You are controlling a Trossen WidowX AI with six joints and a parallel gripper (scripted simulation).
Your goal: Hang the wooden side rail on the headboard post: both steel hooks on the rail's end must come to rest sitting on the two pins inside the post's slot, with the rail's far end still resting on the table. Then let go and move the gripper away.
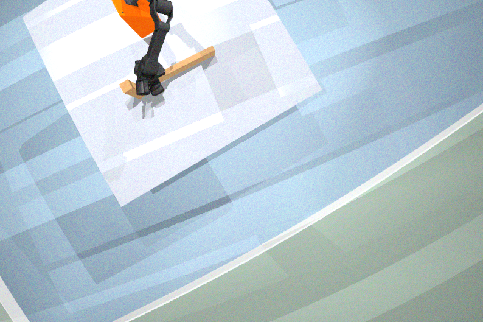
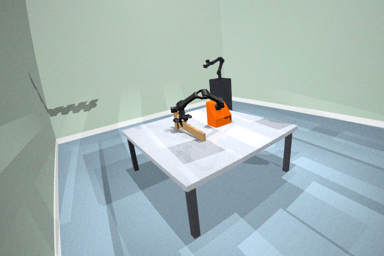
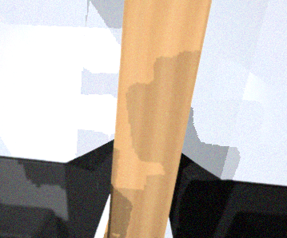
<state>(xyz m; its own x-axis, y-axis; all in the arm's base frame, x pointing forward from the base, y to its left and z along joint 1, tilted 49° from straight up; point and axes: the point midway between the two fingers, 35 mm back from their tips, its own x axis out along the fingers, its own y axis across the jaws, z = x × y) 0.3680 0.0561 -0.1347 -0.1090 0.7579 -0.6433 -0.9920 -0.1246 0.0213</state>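
My gripper tip is now 10 mm short of the headboard post, 110 mm to the left of it and 40 mm below it.
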